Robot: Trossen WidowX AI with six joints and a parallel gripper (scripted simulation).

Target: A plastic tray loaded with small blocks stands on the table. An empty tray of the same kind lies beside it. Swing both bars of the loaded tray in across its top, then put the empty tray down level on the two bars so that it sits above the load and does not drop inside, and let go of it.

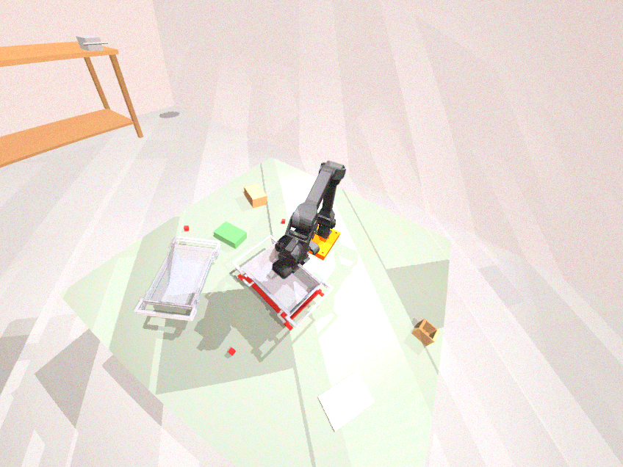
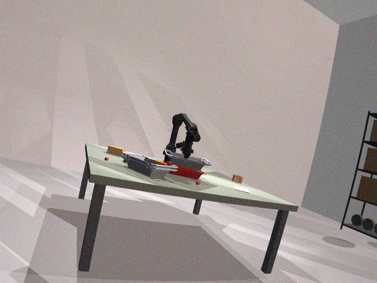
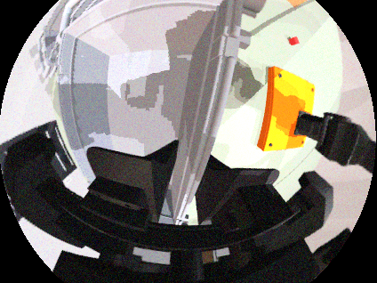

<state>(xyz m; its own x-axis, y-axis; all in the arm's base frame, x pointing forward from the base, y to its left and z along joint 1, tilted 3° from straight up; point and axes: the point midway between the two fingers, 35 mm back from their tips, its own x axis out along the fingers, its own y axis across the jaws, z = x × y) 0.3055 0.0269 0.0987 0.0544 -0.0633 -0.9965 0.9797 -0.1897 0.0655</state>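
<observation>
Right now the grey tray is 7 cm ahead of my gripper tip, 3 cm above it and 1 cm to the right of it. From my gripper tip the other things lie so: white sheet (37 cm to the left, 25 cm ahead, 9 cm below); then green block (35 cm to the right, 7 cm below, 3 cm behind); then red block (8 cm below, 4 cm ahead, 1 cm to the right).
</observation>
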